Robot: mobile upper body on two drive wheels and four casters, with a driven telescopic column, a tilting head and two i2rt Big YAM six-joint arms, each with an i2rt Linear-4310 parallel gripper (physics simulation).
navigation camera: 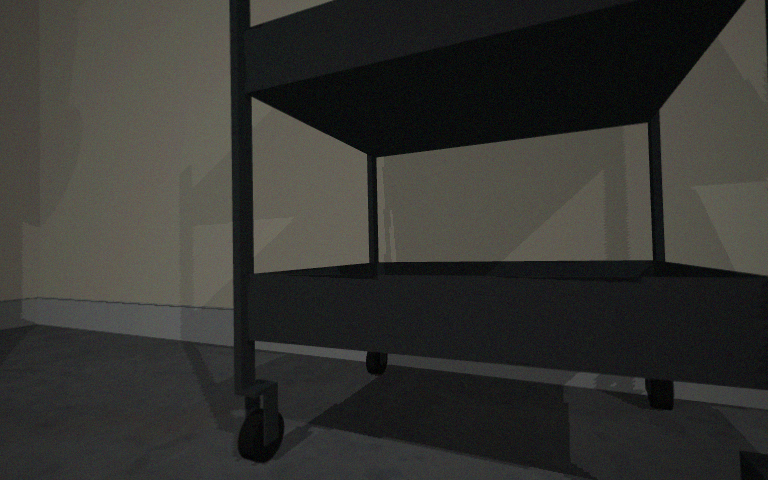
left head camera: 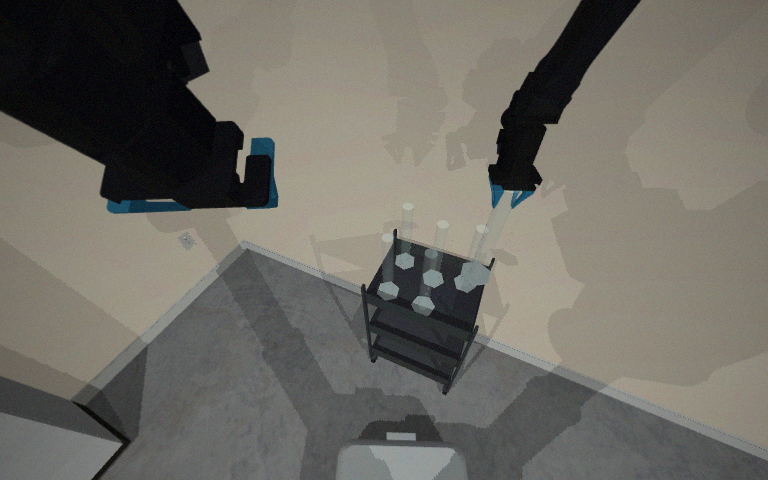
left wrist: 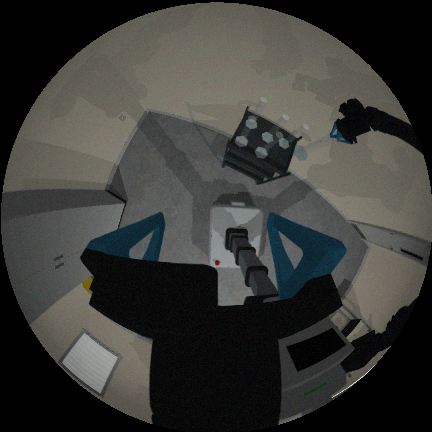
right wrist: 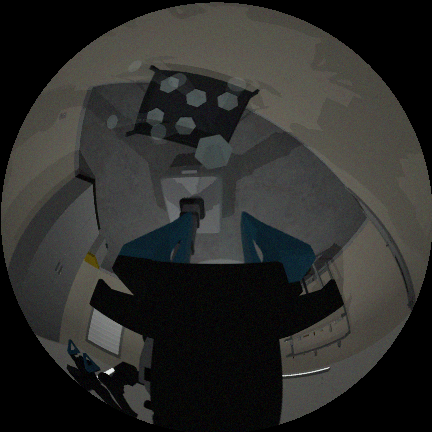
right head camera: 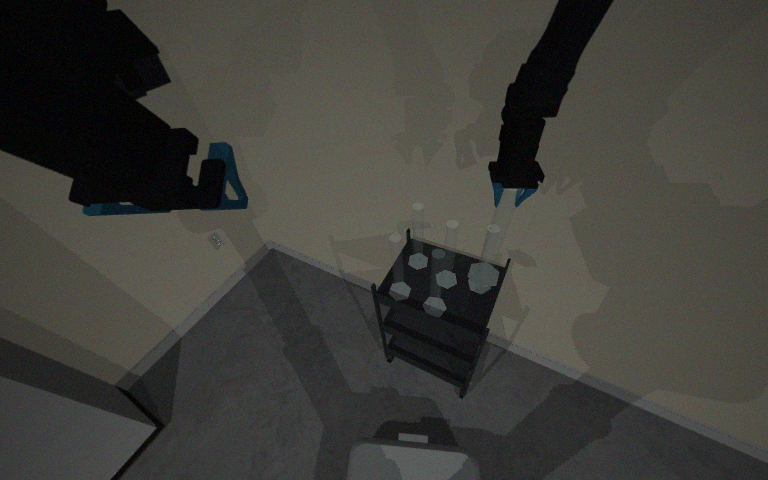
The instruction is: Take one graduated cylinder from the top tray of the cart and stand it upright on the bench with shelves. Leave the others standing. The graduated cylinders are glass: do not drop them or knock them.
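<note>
My right gripper [left head camera: 504, 204] [right head camera: 507, 202] [right wrist: 216, 217] is shut on a clear graduated cylinder [left head camera: 501, 219] [right head camera: 501, 219] [left wrist: 315, 146] near its top. The cylinder hangs roughly upright, and its hexagonal base shows large in the right wrist view, raised clear of the tray. The dark cart [left head camera: 367, 322] [right head camera: 380, 322] [navigation camera: 242, 198] has several other cylinders standing on its top tray, one at the front [left head camera: 423, 305] [right head camera: 434, 306] [right wrist: 185, 125]. My left gripper [left wrist: 215, 217] is open and empty, away from the cart. The bench with shelves cannot be made out for certain.
The cart stands close to a beige wall. A pale cabinet [left head camera: 45, 444] [right head camera: 67, 430] [left wrist: 55, 235] is at the lower left. The robot's light base [left head camera: 402, 461] [left wrist: 220, 220] is in front of the cart. A metal rack [right wrist: 345, 312] shows at the lower right of the right wrist view.
</note>
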